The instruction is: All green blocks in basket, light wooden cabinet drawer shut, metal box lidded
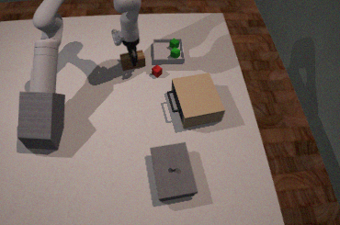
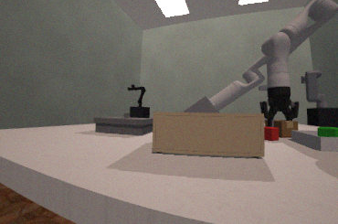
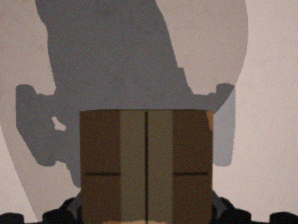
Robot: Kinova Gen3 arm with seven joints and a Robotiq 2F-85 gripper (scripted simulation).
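Right now my hand is right at the cardboard box. Round my hand: basket (170 mm ahead, 60 mm to the left, 20 mm below); then blue block (20 mm behind, 10 mm below); then red block (110 mm ahead, 70 mm to the right, 10 mm below).
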